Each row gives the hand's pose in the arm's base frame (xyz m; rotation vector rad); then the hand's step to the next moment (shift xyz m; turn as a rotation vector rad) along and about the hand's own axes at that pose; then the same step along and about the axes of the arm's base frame.
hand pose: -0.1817 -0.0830 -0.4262 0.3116 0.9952 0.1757
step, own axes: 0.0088 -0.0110 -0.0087 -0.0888 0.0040 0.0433
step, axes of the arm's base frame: -0.0026 -0.0063 -0.0151 -0.0110 -0.0293 0.0938
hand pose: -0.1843 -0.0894 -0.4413 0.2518 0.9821 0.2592
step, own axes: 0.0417 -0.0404 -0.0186 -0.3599 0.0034 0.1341
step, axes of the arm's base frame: 0.0105 -0.0226 -0.0556 -0.0780 -0.1269 0.3540
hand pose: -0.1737 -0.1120 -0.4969 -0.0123 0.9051 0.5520
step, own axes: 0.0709 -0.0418 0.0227 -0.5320 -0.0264 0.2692
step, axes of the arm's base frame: 0.0707 0.0012 -0.0479 -0.0482 -0.1978 0.5610
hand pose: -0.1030 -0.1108 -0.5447 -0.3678 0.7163 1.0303
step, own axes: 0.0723 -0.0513 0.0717 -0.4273 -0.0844 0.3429
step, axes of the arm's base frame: 0.0941 0.0644 -0.0010 0.0628 -0.1144 0.5387
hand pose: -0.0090 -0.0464 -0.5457 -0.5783 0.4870 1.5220
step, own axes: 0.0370 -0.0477 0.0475 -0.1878 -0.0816 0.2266
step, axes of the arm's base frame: 0.0449 0.0603 0.0159 0.0675 -0.0011 0.2979
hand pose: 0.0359 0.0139 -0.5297 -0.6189 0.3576 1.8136
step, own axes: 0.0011 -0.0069 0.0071 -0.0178 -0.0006 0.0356
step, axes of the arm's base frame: 0.0046 0.0068 0.0056 -0.0036 0.0050 0.0393
